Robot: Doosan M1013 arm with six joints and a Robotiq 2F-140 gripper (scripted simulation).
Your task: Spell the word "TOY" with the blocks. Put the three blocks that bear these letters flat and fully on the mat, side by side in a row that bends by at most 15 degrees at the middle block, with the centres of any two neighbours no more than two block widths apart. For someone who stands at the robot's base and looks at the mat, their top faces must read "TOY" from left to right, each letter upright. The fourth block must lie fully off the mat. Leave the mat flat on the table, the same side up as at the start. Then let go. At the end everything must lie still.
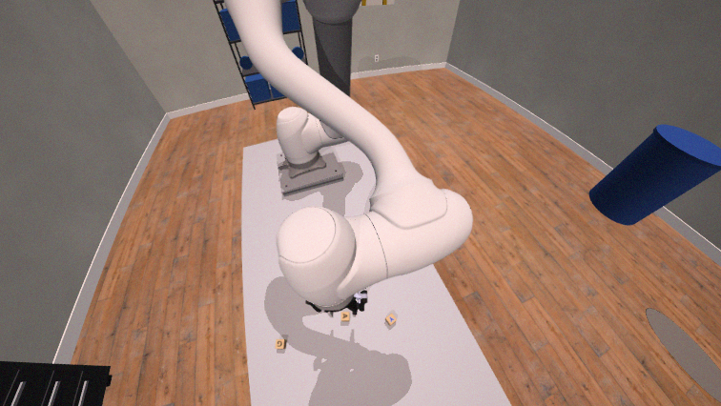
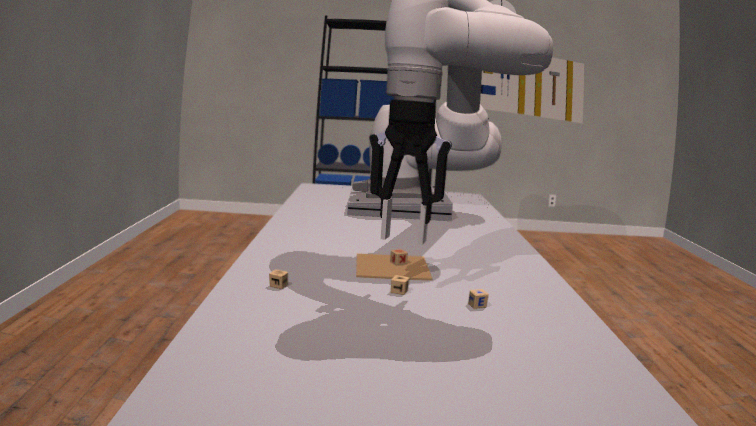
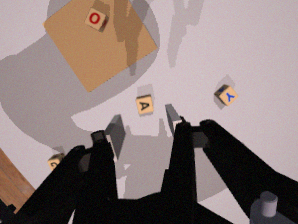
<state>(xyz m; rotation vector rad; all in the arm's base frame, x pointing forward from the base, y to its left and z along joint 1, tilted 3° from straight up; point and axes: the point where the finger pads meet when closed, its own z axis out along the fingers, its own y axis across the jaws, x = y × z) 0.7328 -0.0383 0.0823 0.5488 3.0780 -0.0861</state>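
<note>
Now: the T block 110 mm below my hand. The rest, counted from my hand: tan mat (140 mm behind, 120 mm below).
</note>
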